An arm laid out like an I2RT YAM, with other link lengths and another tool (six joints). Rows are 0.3 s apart.
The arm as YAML. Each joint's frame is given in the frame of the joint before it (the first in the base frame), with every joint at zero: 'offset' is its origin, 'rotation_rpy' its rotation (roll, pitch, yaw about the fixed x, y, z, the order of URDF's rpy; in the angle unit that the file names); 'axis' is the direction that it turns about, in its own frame. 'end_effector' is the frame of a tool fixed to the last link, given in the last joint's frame.
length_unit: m
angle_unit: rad
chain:
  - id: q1
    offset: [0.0, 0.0, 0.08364]
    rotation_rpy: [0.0, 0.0, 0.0]
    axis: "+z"
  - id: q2
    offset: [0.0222, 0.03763, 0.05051]
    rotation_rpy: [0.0, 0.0, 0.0]
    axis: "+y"
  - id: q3
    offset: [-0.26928, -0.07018, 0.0]
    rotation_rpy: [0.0, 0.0, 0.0]
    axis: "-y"
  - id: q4
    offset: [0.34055, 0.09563, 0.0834]
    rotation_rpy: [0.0, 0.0, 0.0]
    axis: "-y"
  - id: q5
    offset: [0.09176, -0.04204, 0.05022]
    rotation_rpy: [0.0, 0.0, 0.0]
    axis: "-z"
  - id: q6
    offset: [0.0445, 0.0, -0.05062]
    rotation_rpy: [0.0, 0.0, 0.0]
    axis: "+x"
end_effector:
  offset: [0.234, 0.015, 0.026]
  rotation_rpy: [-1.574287, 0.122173, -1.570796]
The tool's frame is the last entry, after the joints.
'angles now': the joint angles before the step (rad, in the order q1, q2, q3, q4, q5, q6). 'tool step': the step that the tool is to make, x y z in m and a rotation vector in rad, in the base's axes. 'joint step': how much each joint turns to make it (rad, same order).
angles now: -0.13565 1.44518 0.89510 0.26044 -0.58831 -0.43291
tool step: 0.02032 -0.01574 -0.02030 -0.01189 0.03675 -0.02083
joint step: -0.01747 0.08975 0.06574 -0.02069 0.00844 -0.01822
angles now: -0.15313 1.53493 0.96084 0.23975 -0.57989 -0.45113
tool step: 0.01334 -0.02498 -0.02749 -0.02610 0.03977 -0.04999
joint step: -0.02237 0.05904 0.02705 -0.01588 0.03718 -0.02423
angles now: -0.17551 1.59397 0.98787 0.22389 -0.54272 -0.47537
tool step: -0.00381 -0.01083 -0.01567 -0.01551 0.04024 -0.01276
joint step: -0.01574 0.00123 0.00155 -0.05019 0.00621 -0.02555
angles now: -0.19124 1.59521 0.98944 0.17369 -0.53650 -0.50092
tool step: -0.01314 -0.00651 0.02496 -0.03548 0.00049 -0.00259
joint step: -0.01277 -0.08350 0.00942 -0.10765 0.00563 -0.04170
